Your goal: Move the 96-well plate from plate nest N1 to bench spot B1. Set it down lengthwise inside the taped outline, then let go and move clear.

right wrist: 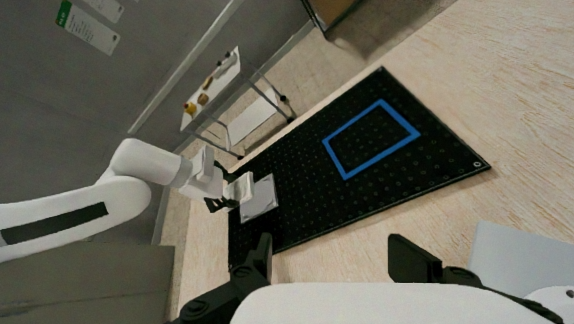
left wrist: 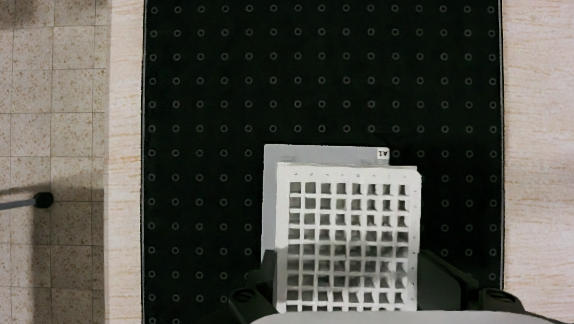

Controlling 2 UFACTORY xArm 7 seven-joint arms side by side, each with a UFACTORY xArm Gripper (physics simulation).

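Places are measured from the left arm's base along level axes (x ahead, y left, z up), in centimetres.
Pixels of known places: left gripper, fingertip midpoint: (right wrist: 236, 191) (left wrist: 345, 274); right gripper, fingertip midpoint: (right wrist: 329, 253).
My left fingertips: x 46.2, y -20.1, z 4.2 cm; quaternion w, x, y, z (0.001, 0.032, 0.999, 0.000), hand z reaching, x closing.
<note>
Behind a point stands the place of what it marks.
The white 96-well plate (left wrist: 348, 227) @[x 45.9, y -23.1, z 4.6 cm] (right wrist: 245, 186) @[x 45.7, y -24.3, z 4.3 cm] is held level above the grey plate nest N1 (left wrist: 270, 200) @[x 51.2, y -23.5, z -4.1 cm] (right wrist: 266, 196) @[x 44.3, y -24.9, z -4.1 cm], raised clear of it and shifted sideways, so the nest's edge and A1 label show beside it. My left gripper (left wrist: 345, 274) @[x 46.2, y -20.1, z 4.2 cm] (right wrist: 236, 191) @[x 46.2, y -20.1, z 4.2 cm] is shut on the plate, one finger on each long side; the plate's near end is hidden by the gripper body. The blue taped outline (right wrist: 400, 118) @[x 42.5, y -68.5, z -5.3 cm] of bench spot B1 lies on the black board in the right wrist view. My right gripper (right wrist: 329, 253) @[x 16.2, y -51.6, z 25.0 cm] is open, with no object between its fingers.
The black perforated board (left wrist: 310, 67) @[x 46.5, y -36.6, z -5.3 cm] (right wrist: 300, 165) @[x 47.9, y -39.6, z -5.3 cm] lies on the pale wooden bench (left wrist: 540, 150) @[x 21.8, y -26.8, z -6.6 cm] (right wrist: 505, 65) @[x 40.6, y -88.3, z -6.6 cm]. A cart (right wrist: 218, 87) with small items stands on the floor beyond the bench. A grey flat object (right wrist: 515, 255) @[x 12.2, y -65.1, z -0.9 cm] is at the lower right of the right wrist view.
</note>
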